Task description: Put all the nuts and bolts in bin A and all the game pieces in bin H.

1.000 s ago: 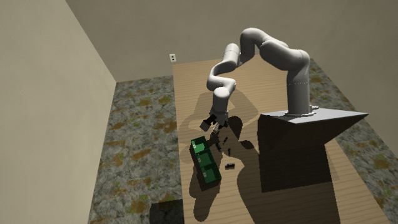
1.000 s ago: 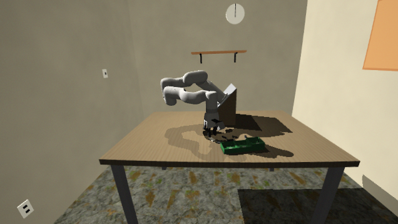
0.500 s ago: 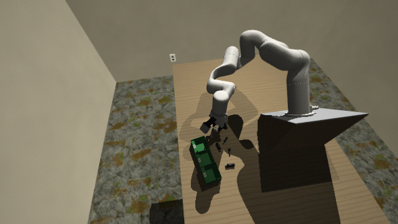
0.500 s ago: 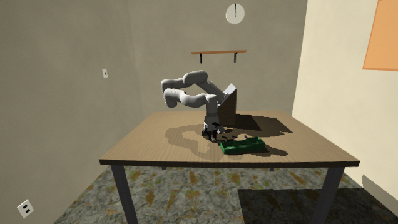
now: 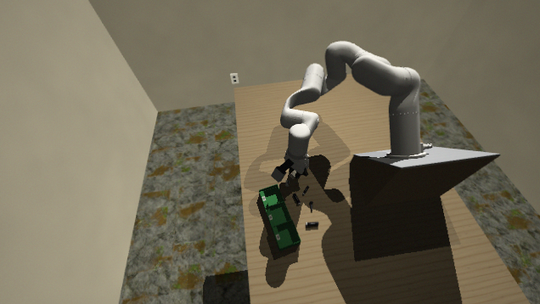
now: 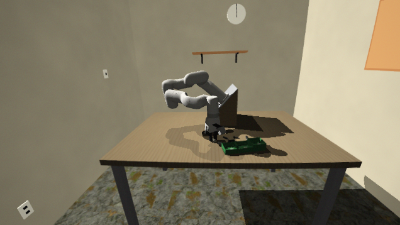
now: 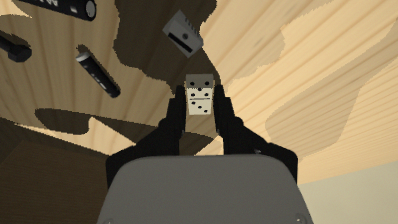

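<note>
Right now my hand is 20 mm above the white game piece. Also, from my hand: dark bolt (160 mm to the left, 40 mm behind, 20 mm below); small nut (40 mm to the left, 40 mm ahead, 10 mm below); green bin (190 mm to the left, 100 mm ahead).
</note>
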